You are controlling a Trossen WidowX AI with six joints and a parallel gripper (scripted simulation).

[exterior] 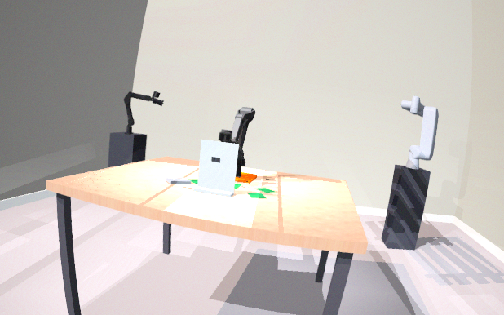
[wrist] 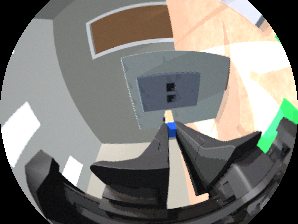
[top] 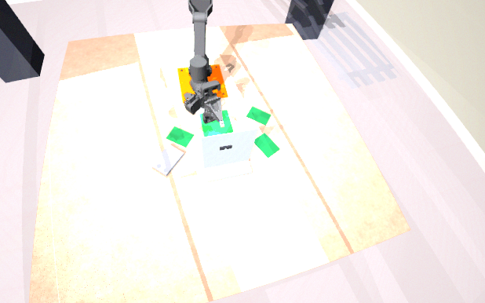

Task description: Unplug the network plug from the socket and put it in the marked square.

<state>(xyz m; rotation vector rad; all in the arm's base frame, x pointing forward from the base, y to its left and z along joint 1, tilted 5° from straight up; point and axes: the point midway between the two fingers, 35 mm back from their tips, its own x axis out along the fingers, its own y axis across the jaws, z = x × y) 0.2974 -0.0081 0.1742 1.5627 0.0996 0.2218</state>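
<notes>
Right now the grey panel is 90 mm ahead of my gripper tip and 70 mm below it. Round my gripper tip: blue network plug (right at my gripper tip); then flat grey card (10 mm ahead, 200 mm to the right, 150 mm below).
</notes>
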